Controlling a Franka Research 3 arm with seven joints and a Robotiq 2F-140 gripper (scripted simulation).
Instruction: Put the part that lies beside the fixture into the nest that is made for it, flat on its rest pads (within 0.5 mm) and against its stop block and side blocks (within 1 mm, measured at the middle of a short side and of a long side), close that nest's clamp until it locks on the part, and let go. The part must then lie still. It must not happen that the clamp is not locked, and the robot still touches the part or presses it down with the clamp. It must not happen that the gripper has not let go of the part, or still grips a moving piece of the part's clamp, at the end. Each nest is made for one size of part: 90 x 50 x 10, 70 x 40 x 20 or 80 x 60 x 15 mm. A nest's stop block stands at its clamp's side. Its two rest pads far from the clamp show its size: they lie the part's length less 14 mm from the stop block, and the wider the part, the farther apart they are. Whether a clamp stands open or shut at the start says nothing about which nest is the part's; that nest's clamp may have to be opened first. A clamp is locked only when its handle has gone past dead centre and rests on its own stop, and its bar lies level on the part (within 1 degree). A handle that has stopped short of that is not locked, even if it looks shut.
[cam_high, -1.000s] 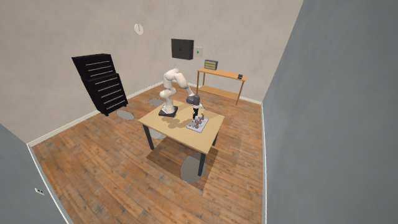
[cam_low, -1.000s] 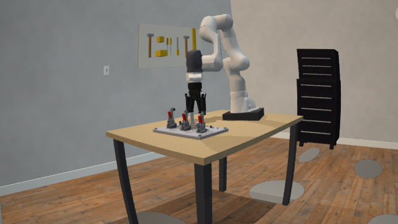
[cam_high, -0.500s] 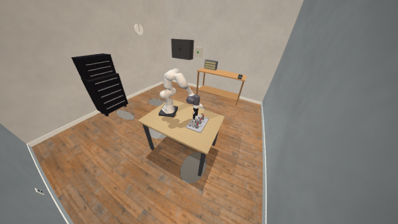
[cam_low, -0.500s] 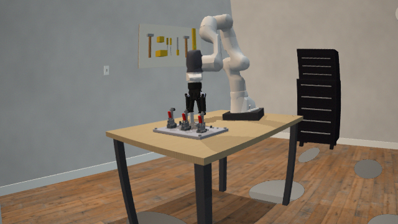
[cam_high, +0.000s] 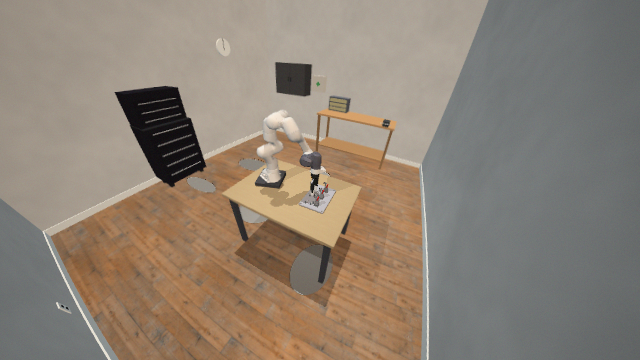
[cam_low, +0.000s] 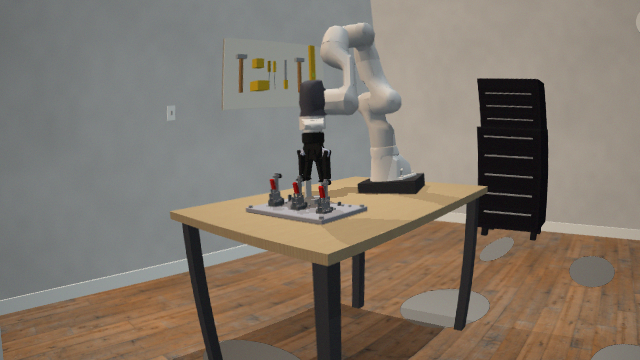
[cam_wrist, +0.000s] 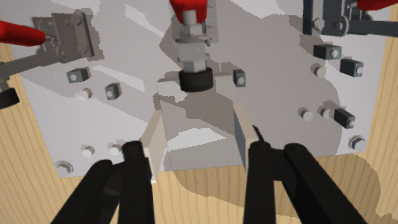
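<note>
My hand is 30 mm above the grey part. Also, from my hand: grey fixture plate 50 mm ahead, 50 mm below; clamp 100 mm ahead, 100 mm to the right.
</note>
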